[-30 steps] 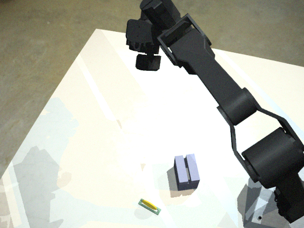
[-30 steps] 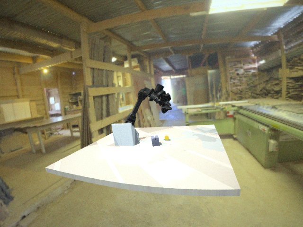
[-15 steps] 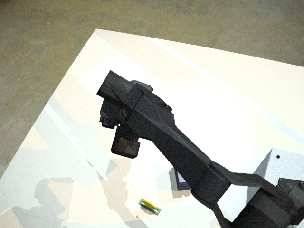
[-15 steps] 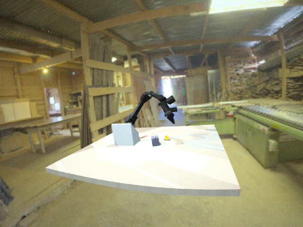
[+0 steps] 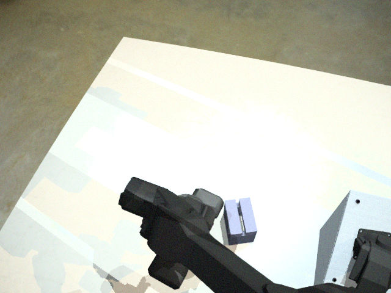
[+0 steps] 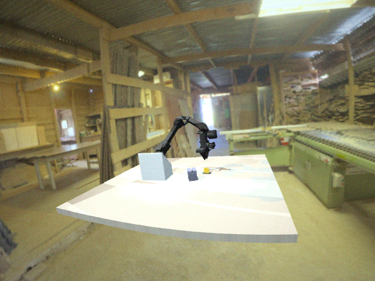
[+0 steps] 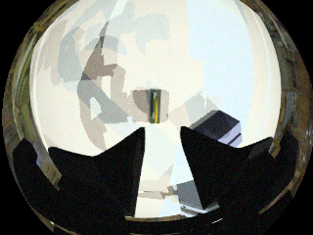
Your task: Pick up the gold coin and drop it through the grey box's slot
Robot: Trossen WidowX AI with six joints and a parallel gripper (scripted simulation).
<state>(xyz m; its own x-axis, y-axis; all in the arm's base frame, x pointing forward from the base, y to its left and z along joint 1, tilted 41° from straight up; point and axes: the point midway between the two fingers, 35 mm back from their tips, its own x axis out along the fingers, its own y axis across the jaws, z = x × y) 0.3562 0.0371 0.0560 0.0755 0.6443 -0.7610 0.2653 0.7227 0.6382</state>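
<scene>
The gold coin is 90 mm below my gripper tip.
</scene>
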